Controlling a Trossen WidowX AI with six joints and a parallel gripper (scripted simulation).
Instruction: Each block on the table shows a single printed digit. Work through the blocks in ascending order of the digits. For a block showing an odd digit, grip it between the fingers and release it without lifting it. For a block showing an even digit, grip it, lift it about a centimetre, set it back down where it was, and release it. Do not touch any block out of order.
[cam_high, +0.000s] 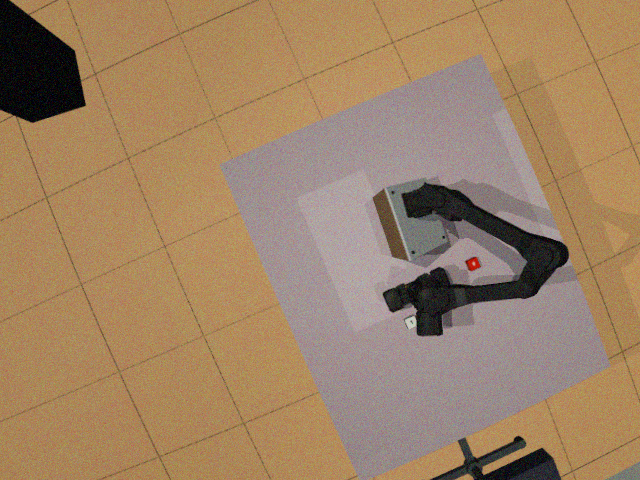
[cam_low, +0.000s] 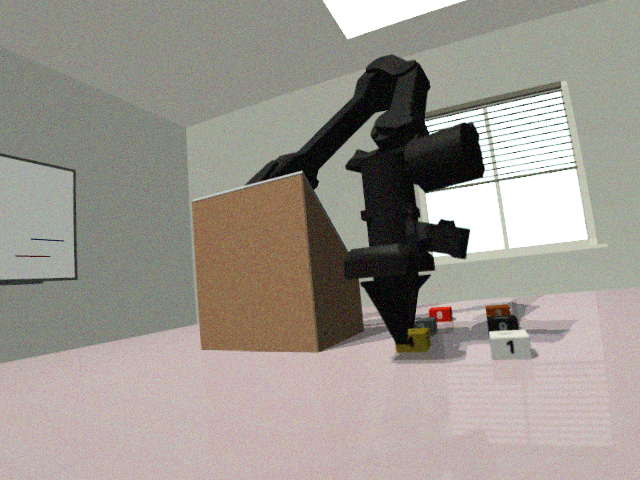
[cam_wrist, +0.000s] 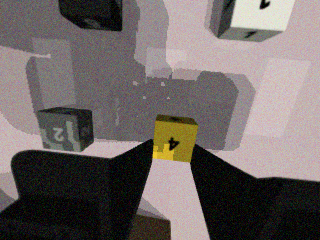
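Now: gripper tip 20 mm past the red 8 block and 210 mm to the right of it. The rest, counted from my gripper tip: yellow 4 block 10 mm ahead; then grey 2 block 10 mm behind, 90 mm to the left; then white 1 block 110 mm ahead, 20 mm to the right.
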